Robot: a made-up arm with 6 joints. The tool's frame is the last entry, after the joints. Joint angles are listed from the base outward. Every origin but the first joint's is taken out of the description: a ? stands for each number. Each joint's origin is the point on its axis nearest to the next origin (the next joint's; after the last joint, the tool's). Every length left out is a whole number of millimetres.
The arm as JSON. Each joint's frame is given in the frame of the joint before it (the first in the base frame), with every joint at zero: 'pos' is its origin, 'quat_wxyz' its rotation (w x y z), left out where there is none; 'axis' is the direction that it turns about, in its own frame. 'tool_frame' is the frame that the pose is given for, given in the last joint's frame.
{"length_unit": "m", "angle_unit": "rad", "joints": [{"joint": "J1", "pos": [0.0, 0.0, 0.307], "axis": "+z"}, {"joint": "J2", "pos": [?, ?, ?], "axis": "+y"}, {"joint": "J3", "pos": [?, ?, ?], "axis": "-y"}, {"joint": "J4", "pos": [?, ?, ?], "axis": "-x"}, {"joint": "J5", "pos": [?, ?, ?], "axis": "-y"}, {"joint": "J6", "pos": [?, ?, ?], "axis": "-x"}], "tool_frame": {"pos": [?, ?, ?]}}
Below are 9 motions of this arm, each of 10 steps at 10 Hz.
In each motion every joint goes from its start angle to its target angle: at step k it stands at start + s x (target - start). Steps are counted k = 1, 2, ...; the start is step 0. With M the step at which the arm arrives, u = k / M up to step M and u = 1 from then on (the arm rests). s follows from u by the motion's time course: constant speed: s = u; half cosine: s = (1 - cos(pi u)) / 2; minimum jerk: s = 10 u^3 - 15 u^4 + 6 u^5.
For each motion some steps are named. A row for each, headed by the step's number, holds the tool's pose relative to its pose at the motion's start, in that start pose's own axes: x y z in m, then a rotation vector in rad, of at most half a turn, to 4 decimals.
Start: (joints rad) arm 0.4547 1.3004 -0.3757 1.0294 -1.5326 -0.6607
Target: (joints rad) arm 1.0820 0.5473 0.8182 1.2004 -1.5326 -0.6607
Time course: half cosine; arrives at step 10
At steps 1, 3, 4, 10:
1: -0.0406 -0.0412 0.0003 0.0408 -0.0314 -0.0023
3: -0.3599 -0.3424 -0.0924 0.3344 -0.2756 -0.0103
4: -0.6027 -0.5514 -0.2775 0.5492 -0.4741 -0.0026
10: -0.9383 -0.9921 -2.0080 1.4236 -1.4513 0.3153

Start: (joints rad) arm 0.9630 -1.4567 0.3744 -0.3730 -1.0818 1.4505
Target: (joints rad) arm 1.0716 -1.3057 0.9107 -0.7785 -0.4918 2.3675
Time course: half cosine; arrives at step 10
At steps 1, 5, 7, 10:
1: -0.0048 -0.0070 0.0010 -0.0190 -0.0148 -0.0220
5: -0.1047 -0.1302 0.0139 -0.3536 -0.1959 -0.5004
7: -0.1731 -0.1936 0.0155 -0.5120 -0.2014 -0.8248
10: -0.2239 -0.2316 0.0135 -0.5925 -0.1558 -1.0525

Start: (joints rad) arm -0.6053 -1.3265 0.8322 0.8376 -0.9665 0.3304
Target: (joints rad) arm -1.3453 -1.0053 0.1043 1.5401 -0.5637 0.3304
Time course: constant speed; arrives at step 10
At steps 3, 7, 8, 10:
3: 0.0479 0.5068 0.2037 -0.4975 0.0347 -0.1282
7: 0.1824 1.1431 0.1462 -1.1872 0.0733 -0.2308
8: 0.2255 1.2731 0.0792 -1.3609 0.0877 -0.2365
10: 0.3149 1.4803 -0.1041 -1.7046 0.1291 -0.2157

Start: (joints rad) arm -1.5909 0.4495 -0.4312 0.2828 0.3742 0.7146
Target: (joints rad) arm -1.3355 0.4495 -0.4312 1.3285 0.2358 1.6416
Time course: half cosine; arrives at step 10
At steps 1, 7, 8, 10:
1: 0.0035 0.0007 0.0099 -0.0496 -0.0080 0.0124
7: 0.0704 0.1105 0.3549 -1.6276 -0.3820 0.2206
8: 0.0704 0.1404 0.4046 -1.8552 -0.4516 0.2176
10: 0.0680 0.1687 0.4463 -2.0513 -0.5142 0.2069

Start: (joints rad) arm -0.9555 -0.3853 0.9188 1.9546 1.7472 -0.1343
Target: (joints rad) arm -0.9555 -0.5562 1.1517 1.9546 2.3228 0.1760
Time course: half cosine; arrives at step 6
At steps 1, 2, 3, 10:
1: -0.0125 -0.0345 0.0195 -0.0454 -0.0276 0.0084
2: -0.0452 -0.1269 0.0772 -0.1683 -0.1034 0.0330
3: -0.0867 -0.2484 0.1661 -0.3325 -0.2084 0.0712
10: -0.1569 -0.4710 0.3759 -0.6419 -0.4265 0.1620

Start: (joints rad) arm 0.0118 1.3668 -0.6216 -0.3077 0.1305 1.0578
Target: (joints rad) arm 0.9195 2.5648 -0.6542 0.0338 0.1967 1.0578
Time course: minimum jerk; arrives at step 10
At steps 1, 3, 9, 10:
1: 0.0065 0.0061 -0.0010 -0.0107 0.0084 0.0050
3: 0.1147 0.1112 -0.0446 -0.1996 0.1663 0.0918
9: 0.1831 0.1801 -0.7385 -0.9181 1.2087 0.4337
10: 0.1782 0.1757 -0.7455 -0.9216 1.2210 0.4360

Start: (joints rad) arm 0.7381 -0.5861 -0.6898 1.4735 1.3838 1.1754
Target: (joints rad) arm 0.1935 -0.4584 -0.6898 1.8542 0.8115 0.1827
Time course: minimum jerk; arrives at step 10
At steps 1, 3, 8, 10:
1: -0.0019 0.0014 -0.0003 0.0086 0.0011 0.0100
3: -0.0383 0.0251 -0.0042 0.1639 0.0358 0.1874
8: -0.2681 0.1119 0.0078 0.8659 0.5960 0.9473
10: -0.2877 0.1154 0.0113 0.9069 0.6608 0.9907

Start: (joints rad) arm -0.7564 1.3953 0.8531 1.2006 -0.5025 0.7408
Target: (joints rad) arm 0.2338 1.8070 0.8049 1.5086 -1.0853 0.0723
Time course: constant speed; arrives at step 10
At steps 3, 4, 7, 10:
3: -0.1968 0.0779 0.6377 -0.1326 -0.0273 0.0127
4: -0.2859 0.1425 0.8297 -0.1792 -0.0246 -0.0008
7: -0.5917 0.4437 1.3121 -0.3129 0.0005 -0.1025
10: -0.9030 0.8759 1.6219 -0.4202 0.0207 -0.2966

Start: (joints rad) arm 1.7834 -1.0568 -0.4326 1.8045 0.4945 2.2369
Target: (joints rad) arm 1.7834 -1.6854 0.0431 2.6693 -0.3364 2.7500
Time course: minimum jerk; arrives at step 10
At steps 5, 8, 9, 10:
5: -0.4546 0.0428 -0.4313 -0.7988 -0.2040 0.7224
8: -0.9447 -0.1313 -0.6869 -1.2526 -0.5626 1.5402
9: -1.0004 -0.1620 -0.7057 -1.2806 -0.6158 1.6392
10: -1.0100 -0.1675 -0.7087 -1.2849 -0.6254 1.6564

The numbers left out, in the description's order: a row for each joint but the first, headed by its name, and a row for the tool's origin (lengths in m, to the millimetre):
J2: 0.0 0.0 0.0
J3: 0.0 0.0 1.013
J4: 1.13 0.0 0.0
J5: 0.0 -0.192 0.0
J6: 0.0 0.0 0.0
tool: 0.0 0.0 0.0

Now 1 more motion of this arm.
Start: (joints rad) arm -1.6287 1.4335 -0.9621 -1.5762 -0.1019 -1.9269
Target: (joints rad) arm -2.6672 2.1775 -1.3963 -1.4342 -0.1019 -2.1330
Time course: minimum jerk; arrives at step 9
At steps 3, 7, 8, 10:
3: 0.0192 0.0450 0.1413 0.1651 -0.2833 -0.0811
7: -0.2357 0.0542 0.4877 0.3459 -1.2906 -0.5365
8: -0.2705 0.0660 0.4985 0.3273 -1.3780 -0.5885
10: -0.2765 0.0685 0.5001 0.3233 -1.3934 -0.5979

